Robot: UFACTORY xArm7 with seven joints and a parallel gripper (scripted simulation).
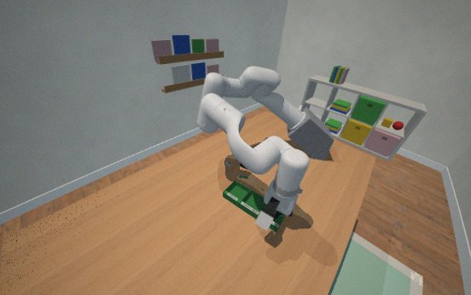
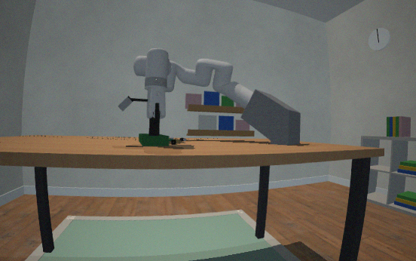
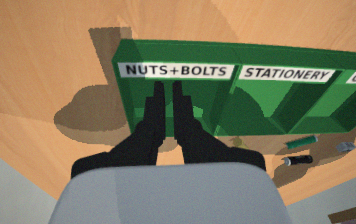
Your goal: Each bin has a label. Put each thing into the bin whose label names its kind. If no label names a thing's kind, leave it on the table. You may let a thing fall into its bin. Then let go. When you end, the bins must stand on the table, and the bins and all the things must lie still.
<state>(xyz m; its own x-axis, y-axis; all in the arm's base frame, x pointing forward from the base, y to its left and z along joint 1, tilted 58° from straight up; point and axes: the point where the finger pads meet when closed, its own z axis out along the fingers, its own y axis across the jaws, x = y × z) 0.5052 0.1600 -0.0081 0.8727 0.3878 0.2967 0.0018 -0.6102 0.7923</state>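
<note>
My hand is 8 cm past the black die, 4 cm to the left of it and 3 cm above it. Round my hand: yellow piece: 11 cm behind, 10 cm to the right, 3 cm below; then green battery: 20 cm to the right, 12 cm behind, 3 cm below; then black battery: 24 cm to the right, 18 cm behind, 3 cm below.
</note>
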